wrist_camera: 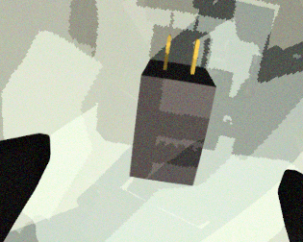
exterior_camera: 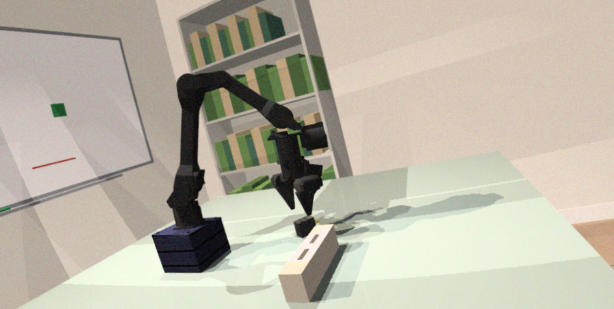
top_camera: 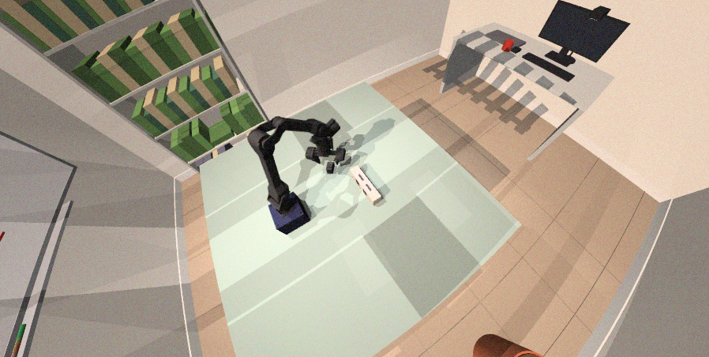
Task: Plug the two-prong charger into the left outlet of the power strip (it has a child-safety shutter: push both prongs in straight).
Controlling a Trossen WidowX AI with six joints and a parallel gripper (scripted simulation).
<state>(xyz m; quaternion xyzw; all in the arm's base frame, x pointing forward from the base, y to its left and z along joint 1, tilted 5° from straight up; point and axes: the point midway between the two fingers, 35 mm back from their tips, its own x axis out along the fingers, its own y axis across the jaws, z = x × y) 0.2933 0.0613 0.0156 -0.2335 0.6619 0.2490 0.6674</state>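
My gripper tip is 1 cm short of the black two-prong charger, 1 cm to the right of it and 4 cm above it.
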